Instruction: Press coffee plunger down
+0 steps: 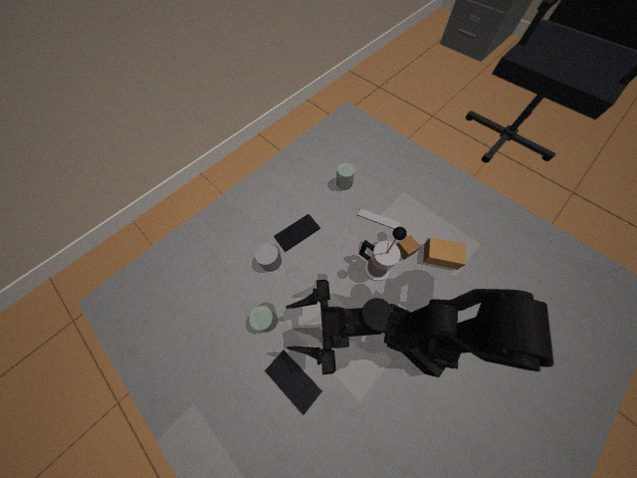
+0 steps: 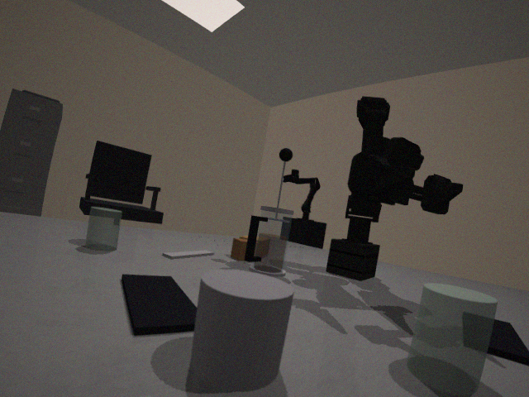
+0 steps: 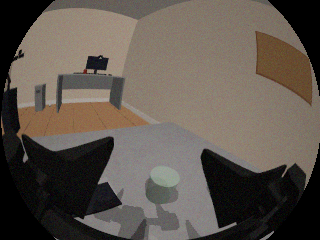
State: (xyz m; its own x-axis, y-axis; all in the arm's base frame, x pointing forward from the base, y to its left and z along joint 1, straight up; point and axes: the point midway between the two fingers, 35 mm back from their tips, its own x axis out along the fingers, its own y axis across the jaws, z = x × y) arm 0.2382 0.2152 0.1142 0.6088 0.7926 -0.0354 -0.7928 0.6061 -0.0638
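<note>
The coffee press lies 1 cm behind my gripper tip, 32 cm to the right of it and 7 cm below it. The rest, counted from my gripper tip: white strip: 10 cm ahead, 46 cm to the right, 20 cm below.
</note>
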